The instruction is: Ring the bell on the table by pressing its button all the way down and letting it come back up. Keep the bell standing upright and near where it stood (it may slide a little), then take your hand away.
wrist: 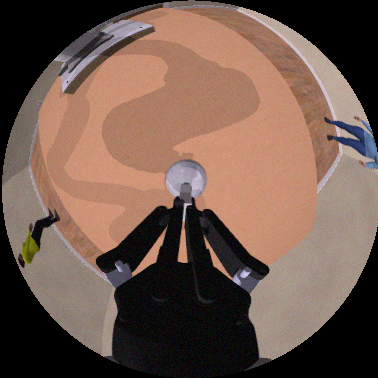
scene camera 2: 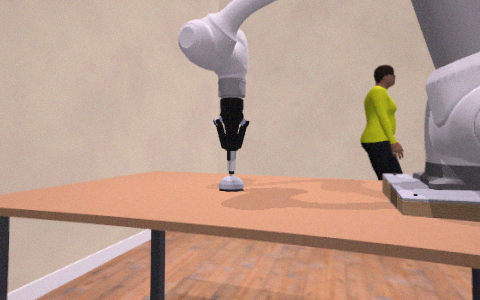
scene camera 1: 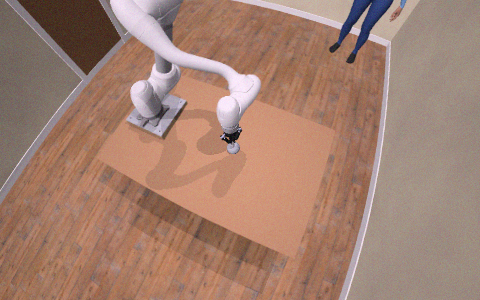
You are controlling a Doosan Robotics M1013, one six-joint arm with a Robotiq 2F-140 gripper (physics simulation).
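Places are measured from the arm's base along level axes (x down, y right, z back), in centimetres.
Pixels of known places: gripper, fingertip midpoint: [wrist: 184,190] [scene camera 2: 231,170] [scene camera 1: 232,145]; arm's base, origin of the base link: [scene camera 2: 462,183] [scene camera 1: 153,113].
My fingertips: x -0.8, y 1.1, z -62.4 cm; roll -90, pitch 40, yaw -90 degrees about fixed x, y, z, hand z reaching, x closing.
Ahead of a thing's pixels: the offset from my fingertips to its top centre. Level surfaces: height alone.
The bell @[dx +0.0, dy -0.4, dz +0.1 cm] [scene camera 1: 233,148] [scene camera 2: 231,183] [wrist: 186,175] is a silver dome with a dark base and stands upright on the table. Its small dark button @[dx +0.0, dy -0.4, dz +0.1 cm] [scene camera 2: 231,173] shows at the top of the dome in the scene camera 2 view, directly under the fingertips. My gripper [scene camera 1: 232,143] [scene camera 2: 231,171] [wrist: 184,190] is shut, with nothing between the fingers, and points straight down. Its fingertips are at the button and appear to touch it, low over the dome. In the wrist view the fingertips hide the button, so how far it is pressed is hard to tell there.
The orange-brown table @[dx +6.2 cm] [scene camera 1: 280,190] [scene camera 2: 125,200] [wrist: 270,165] bears the arm's grey base plate [scene camera 1: 175,107] [scene camera 2: 400,192] [wrist: 135,31]. One person in blue trousers [scene camera 1: 367,20] [wrist: 350,140] and one in a yellow top [scene camera 2: 378,115] [wrist: 30,248] stand beyond the table.
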